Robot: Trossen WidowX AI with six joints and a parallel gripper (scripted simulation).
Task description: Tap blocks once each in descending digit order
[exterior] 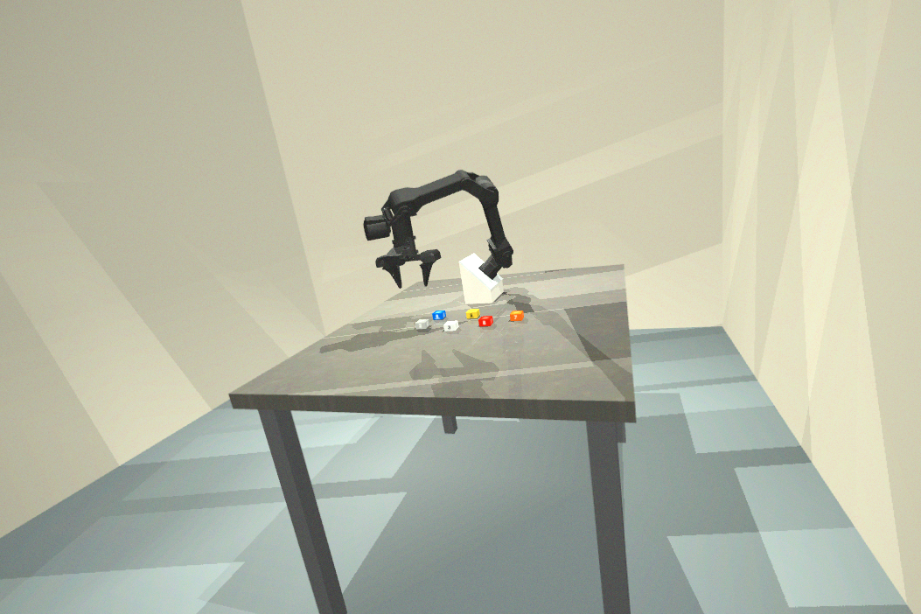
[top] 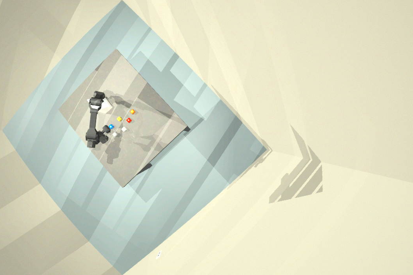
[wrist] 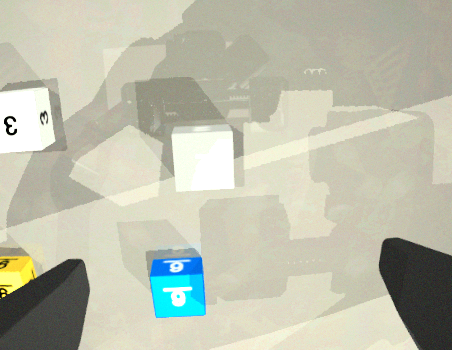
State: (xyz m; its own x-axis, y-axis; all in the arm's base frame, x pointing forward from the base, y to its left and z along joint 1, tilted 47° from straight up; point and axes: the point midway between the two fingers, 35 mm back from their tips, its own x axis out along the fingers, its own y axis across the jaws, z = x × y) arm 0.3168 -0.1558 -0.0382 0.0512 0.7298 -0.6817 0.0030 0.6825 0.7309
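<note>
My gripper tip is now 14 cm to the right of the yellow block, 12 cm above it and 8 cm past it. The rest, counted from my gripper tip: blue block 12 cm below, 9 cm behind, 3 cm to the left; then white block 12 cm below, 11 cm to the left, 3 cm ahead; then red block 21 cm to the left, 12 cm below.
</note>
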